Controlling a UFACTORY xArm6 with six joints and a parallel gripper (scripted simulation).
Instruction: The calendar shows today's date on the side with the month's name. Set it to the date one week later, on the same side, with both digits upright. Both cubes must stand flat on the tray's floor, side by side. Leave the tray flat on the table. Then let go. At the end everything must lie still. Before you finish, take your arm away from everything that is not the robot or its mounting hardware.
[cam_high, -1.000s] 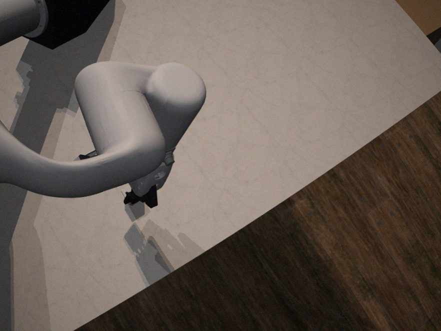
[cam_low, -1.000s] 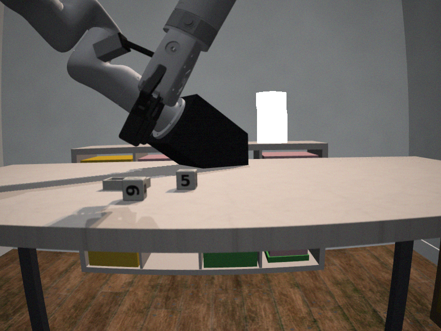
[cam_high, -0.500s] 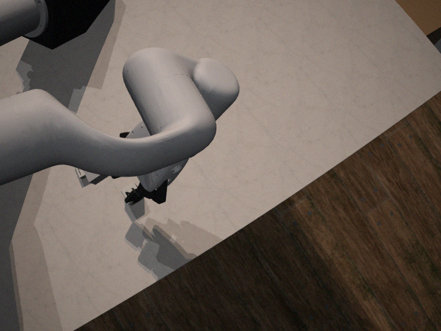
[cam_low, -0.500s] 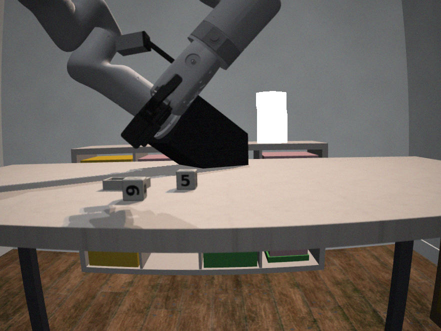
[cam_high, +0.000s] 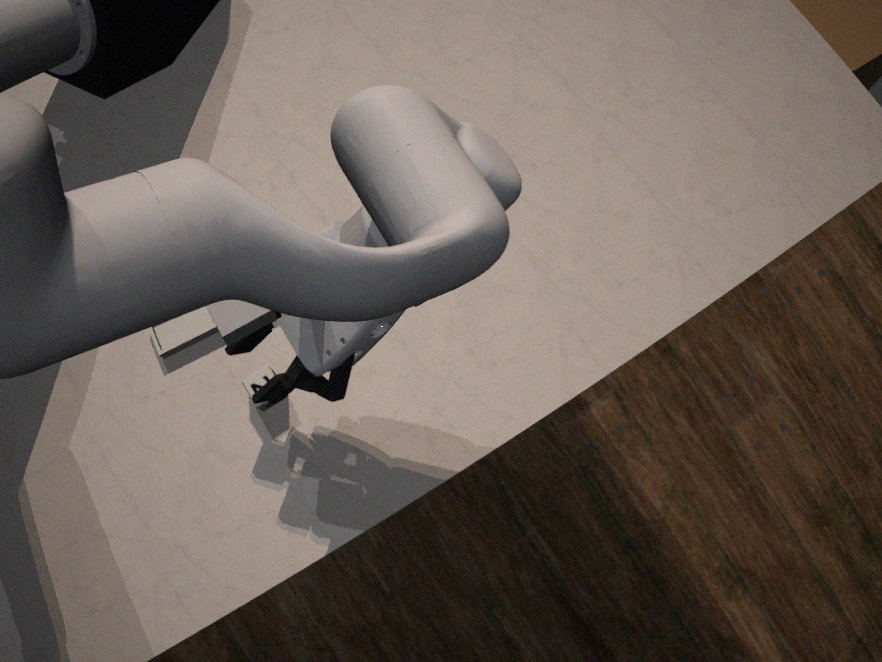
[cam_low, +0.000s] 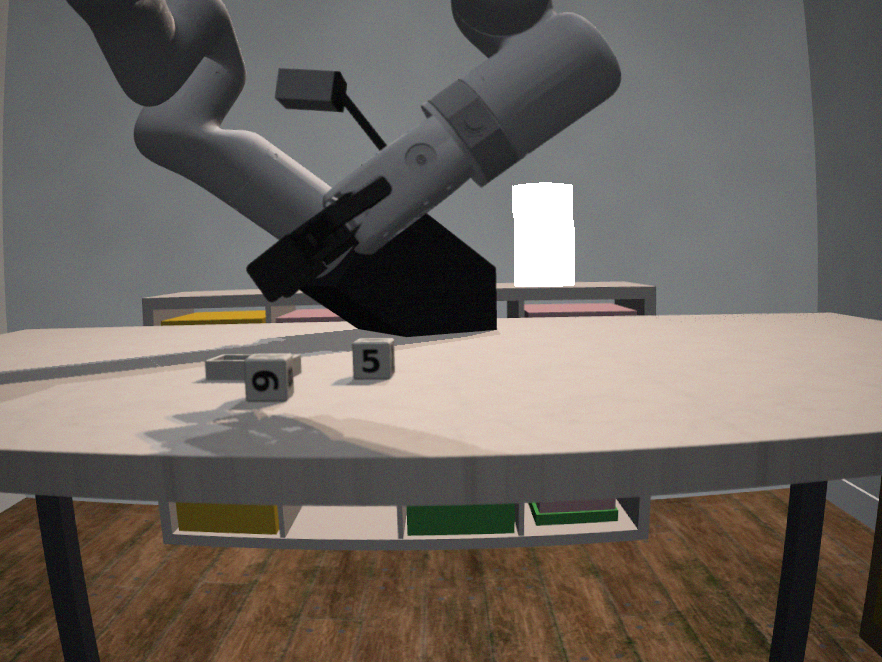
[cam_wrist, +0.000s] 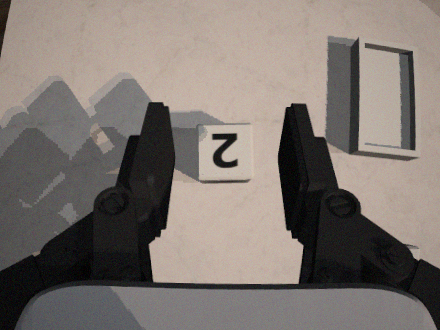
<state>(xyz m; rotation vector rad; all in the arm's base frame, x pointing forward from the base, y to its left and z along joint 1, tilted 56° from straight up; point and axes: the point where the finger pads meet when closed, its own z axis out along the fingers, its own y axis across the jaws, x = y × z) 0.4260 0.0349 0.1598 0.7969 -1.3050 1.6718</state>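
My gripper is now 80 mm above the white cube and 20 mm to the left of it. The rest, counted from my hand: grey tray 120 mm behind, 90 mm below, 20 mm to the right.
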